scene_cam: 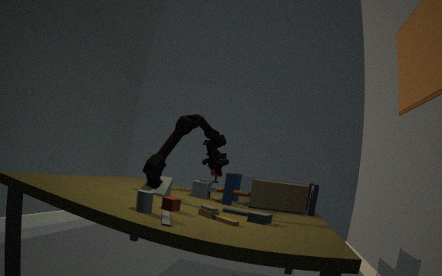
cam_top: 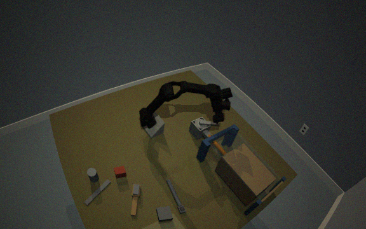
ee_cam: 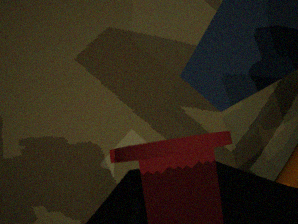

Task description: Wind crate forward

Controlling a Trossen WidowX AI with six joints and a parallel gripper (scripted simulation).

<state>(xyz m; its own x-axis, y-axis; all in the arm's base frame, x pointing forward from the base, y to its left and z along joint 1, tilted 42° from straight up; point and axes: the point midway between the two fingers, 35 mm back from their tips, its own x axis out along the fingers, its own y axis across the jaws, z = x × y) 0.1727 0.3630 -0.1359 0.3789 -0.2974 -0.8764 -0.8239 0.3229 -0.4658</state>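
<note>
The grey crank handle is 50 mm to the right of my gripper tip, 30 mm below it and 20 mm behind it. The rest, counted from my gripper tip: grey block (550 mm to the right, 380 mm ahead, 120 mm below); grey winch (110 mm to the right, 100 mm below, 70 mm behind); red grip (10 mm to the right, 10 mm behind).
</note>
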